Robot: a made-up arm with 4 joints.
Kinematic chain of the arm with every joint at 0, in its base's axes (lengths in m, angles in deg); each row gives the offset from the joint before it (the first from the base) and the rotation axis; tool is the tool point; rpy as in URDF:
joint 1: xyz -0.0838 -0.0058 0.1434 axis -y
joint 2: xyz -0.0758 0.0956 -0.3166 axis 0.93 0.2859 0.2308
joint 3: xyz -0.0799 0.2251 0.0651 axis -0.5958 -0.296 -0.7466
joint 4: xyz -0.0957 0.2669 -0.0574 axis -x
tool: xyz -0.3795 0.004 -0.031 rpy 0 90 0
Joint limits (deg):
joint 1: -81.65..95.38
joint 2: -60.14..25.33
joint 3: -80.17..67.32
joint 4: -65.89..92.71
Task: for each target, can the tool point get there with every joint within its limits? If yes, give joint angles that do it. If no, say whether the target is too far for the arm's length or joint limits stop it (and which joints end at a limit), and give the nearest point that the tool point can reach.
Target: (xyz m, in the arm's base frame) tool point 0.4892 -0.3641 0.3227
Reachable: no: joint limits stop it (at a limit: joint 1, joint 2, joint 3) | nearest point 0.9072 0.0898 0.2589 | short by 0.620 m
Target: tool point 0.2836 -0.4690 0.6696
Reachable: no: joint limits stop it (at a limit: joint 1, joint 2, joint 4) | nearest point -0.2658 -0.1398 0.6790 | short by 0.641 m
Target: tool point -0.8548 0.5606 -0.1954
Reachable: yes | joints -23.04 -29.59 -6.46 -28.71
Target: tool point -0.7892 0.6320 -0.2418
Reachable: yes | joints -36.29 -14.56 42.21 9.72
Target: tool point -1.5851 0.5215 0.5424
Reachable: no: too far | nearest point -1.0902 0.3856 0.3580 | short by 0.545 m
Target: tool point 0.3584 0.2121 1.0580
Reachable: no: joint limits stop it (at a limit: joint 1, joint 2, joint 4) | nearest point -0.1814 0.2206 0.8373 | short by 0.583 m
